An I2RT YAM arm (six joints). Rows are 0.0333 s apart.
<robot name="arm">
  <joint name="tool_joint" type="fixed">
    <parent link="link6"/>
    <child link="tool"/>
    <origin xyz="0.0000 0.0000 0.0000" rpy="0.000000 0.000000 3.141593"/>
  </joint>
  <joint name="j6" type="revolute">
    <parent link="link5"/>
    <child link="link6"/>
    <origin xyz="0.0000 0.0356 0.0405" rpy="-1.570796 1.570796 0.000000"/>
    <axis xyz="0 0 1"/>
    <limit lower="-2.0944" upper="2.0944"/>
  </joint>
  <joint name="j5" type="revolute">
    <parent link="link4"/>
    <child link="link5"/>
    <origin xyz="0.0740 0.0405 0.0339" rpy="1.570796 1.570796 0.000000"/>
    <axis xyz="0 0 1"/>
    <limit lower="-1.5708" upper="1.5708"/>
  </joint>
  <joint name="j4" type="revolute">
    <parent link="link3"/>
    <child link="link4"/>
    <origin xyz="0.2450 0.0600 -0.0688"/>
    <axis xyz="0 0 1"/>
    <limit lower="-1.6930" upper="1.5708"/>
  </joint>
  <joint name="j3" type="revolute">
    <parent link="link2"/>
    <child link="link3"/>
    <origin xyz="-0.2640 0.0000 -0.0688" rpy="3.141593 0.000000 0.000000"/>
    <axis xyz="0 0 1"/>
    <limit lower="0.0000" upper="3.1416"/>
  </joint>
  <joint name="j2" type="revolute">
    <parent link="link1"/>
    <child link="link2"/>
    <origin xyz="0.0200 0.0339 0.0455" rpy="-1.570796 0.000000 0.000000"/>
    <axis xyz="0 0 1"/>
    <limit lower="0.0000" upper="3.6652"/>
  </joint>
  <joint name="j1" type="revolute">
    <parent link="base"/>
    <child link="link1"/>
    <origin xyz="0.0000 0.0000 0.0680"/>
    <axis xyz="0 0 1"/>
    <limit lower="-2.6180" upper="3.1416"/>
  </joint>
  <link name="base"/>
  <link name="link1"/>
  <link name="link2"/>
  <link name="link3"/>
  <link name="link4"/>
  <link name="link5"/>
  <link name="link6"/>
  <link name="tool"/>
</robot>
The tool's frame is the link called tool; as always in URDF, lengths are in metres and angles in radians.
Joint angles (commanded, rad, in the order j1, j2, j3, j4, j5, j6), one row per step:
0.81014, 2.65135, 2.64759, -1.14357, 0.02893, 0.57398
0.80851, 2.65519, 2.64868, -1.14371, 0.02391, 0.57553
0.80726, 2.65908, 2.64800, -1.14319, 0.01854, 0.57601
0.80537, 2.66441, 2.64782, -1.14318, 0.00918, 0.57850
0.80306, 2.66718, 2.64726, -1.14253, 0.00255, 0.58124
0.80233, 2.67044, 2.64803, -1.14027, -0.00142, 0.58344
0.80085, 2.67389, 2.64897, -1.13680, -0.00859, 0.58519
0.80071, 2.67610, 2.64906, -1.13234, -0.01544, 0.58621
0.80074, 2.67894, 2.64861, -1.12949, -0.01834, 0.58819
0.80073, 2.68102, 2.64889, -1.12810, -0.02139, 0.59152
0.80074, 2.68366, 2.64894, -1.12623, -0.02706, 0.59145
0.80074, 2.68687, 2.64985, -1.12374, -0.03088, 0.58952
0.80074, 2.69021, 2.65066, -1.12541, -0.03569, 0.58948
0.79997, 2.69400, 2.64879, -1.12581, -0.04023, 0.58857
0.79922, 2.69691, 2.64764, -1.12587, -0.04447, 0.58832
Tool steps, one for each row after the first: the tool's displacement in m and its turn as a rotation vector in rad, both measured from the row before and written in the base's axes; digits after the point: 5 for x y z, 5 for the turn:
0.00075, -0.00024, -0.00170, 0.00154, 0.00574, -0.00099
0.00059, -0.00009, -0.00221, 0.00061, 0.00648, 0.00049
0.00079, -0.00018, -0.00285, 0.00268, 0.01069, -0.00041
0.00091, -0.00053, -0.00159, 0.00306, 0.00701, -0.00218
0.00054, 0.00019, -0.00139, 0.00297, 0.00341, -0.00117
0.00084, 0.00008, -0.00139, 0.00574, 0.00457, -0.00024
0.00030, 0.00055, -0.00094, 0.00633, 0.00318, 0.00166
0.00024, 0.00042, -0.00150, 0.00206, 0.00281, -0.00063
0.00013, 0.00028, -0.00095, 0.00253, 0.00329, -0.00184
0.00011, 0.00041, -0.00129, 0.00308, 0.00421, 0.00234
0.00026, 0.00046, -0.00132, 0.00208, 0.00179, 0.00329
-0.00006, 0.00018, -0.00160, 0.00005, 0.00608, 0.00194
0.00026, -0.00011, -0.00256, -0.00166, 0.00694, 0.00185
0.00026, -0.00010, -0.00187, -0.00029, 0.00560, 0.00112

